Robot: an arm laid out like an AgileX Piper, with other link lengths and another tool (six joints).
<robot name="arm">
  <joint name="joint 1" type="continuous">
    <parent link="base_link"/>
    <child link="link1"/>
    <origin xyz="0 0 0.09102" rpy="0 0 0"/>
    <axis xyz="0 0 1"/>
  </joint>
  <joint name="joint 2" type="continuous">
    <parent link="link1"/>
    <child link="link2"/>
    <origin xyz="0 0 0" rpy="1.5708 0 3.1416"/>
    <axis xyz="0 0 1"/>
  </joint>
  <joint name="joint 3" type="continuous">
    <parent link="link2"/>
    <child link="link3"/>
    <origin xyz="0.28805 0.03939 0" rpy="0 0 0"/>
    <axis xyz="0 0 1"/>
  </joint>
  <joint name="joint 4" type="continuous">
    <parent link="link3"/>
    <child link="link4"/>
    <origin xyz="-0.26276 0.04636 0" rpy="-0.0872 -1.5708 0"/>
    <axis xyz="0 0 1"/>
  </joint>
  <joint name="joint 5" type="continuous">
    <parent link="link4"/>
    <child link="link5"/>
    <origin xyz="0 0 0" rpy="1.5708 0 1.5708"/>
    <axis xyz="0 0 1"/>
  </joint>
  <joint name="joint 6" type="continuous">
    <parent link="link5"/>
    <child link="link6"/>
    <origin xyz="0 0.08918 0" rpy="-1.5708 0 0"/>
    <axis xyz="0 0 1"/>
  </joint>
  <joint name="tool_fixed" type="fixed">
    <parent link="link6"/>
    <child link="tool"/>
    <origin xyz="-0.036 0.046 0.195" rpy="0 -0.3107 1.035"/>
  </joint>
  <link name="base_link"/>
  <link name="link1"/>
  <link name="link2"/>
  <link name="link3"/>
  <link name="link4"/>
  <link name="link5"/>
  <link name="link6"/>
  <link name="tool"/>
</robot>
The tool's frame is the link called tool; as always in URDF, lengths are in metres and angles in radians. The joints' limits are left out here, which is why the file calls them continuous.
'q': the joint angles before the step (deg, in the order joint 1, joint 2, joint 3, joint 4, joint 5, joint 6). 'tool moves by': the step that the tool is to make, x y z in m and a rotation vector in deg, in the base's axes. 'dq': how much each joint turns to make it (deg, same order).
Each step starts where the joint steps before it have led.
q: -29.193, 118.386, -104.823, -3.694, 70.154, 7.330
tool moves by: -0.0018, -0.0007, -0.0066, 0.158, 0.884, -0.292
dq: 0.004, 0.874, 0.002, -0.366, -0.004, 0.360
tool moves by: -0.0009, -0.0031, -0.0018, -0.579, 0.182, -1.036
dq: -0.002, 0.335, -0.026, -0.832, -0.345, 1.223
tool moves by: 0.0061, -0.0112, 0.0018, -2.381, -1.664, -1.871
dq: -0.008, 0.036, 0.025, -1.839, -2.454, 2.483
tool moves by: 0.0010, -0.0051, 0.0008, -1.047, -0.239, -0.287
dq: 0.006, 0.058, 0.009, -0.957, -0.727, 0.565
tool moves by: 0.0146, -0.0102, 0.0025, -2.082, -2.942, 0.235
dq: -0.008, 0.004, 0.007, -0.572, -3.584, 0.361
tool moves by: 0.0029, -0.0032, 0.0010, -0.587, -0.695, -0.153
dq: -0.055, -0.004, -0.012, -0.285, -0.850, 0.285
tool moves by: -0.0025, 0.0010, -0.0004, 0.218, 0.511, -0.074
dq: -0.001, 0.022, -0.026, -0.045, 0.562, -0.001
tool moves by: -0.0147, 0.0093, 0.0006, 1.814, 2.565, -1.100
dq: 0.001, -0.233, -0.247, 0.276, 3.717, 0.542
